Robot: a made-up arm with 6 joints.
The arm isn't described. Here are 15 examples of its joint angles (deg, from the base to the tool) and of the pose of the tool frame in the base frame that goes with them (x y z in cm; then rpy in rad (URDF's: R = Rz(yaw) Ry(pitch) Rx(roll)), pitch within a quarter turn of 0, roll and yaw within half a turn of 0).
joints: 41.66 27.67 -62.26 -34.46 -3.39 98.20
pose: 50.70 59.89 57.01 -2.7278 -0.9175 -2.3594
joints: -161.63 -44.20 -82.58 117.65 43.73 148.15
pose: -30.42 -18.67 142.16 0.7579 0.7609 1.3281
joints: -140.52 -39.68 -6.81 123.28 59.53 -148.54
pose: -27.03 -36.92 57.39 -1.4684 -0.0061 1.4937
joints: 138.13 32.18 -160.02 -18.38 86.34 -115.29
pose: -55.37 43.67 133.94 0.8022 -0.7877 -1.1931
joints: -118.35 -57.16 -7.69 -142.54 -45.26 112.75
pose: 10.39 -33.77 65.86 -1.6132 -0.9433 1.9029
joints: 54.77 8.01 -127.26 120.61 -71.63 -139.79
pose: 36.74 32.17 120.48 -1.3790 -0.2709 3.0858
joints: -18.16 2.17 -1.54 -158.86 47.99 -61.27
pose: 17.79 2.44 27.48 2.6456 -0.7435 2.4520
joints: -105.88 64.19 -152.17 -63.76 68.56 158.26
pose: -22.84 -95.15 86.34 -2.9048 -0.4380 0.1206
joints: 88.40 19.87 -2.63 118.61 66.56 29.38
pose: -9.16 2.26 25.43 0.7507 -0.5353 -0.3863
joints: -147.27 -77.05 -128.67 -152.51 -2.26 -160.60
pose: 51.94 13.35 141.18 0.7113 1.1565 -2.6156
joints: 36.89 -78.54 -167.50 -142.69 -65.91 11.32
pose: -59.96 -20.30 102.76 2.8111 0.9778 -0.7867
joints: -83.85 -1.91 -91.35 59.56 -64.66 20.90
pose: -5.39 -48.57 120.46 2.9663 0.5024 0.5829
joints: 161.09 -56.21 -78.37 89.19 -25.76 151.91
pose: -8.93 14.92 137.49 0.0964 0.6900 -0.9286
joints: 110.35 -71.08 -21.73 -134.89 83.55 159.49
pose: -13.85 35.41 106.53 -2.7406 0.7838 -2.6763
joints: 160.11 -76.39 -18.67 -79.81 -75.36 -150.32
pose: -20.95 -19.40 100.00 2.6652 0.1940 0.9801
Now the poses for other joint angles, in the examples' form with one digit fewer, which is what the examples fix.
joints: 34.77 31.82 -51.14 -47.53 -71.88 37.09
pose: 39.5 48.0 63.8 -1.971 -0.081 -1.755
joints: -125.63 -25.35 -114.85 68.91 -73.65 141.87
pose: -12.6 -3.6 141.2 -0.179 0.453 -0.717
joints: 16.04 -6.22 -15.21 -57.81 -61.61 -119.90
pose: 32.8 33.2 65.7 0.849 -0.275 -1.977
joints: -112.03 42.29 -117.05 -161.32 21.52 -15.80
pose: -19.9 -90.6 68.5 1.531 0.091 1.068
